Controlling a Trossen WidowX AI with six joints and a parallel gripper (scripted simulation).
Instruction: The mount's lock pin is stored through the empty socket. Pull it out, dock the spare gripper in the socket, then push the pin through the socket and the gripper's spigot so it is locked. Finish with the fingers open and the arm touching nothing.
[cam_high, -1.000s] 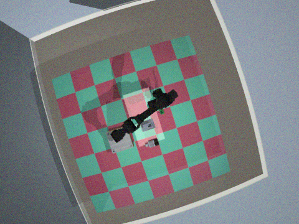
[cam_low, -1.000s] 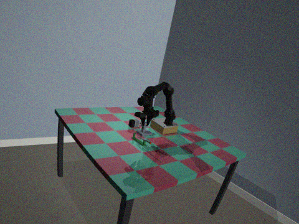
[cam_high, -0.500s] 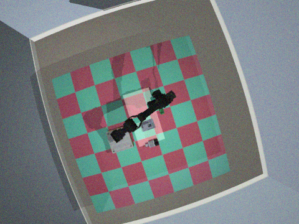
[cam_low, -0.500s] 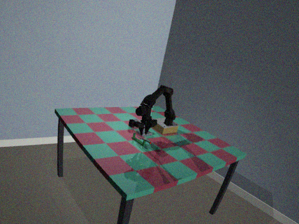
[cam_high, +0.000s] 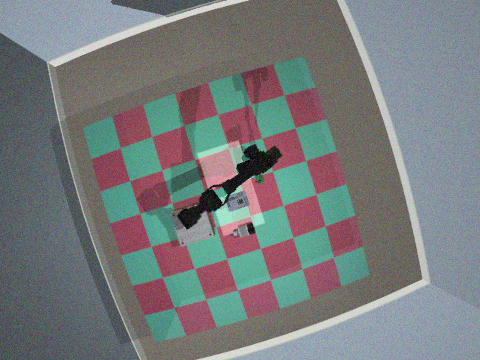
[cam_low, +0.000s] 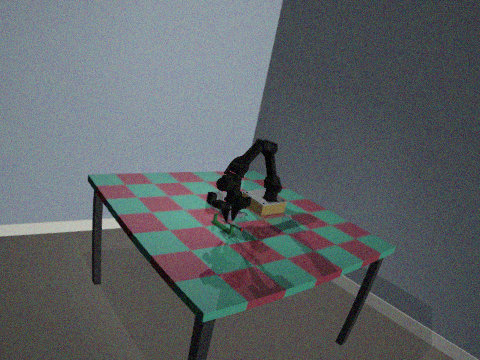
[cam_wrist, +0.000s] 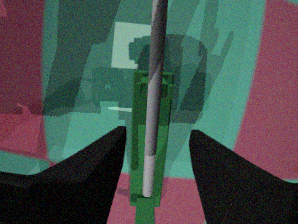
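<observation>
Right now the cradle is 4 cm to the right of my gripper tip and 3 cm below it. Also, from my gripper tip: spare gripper (11 cm behind, 33 cm to the right, 2 cm below); then mount (11 cm behind, 18 cm to the right).
</observation>
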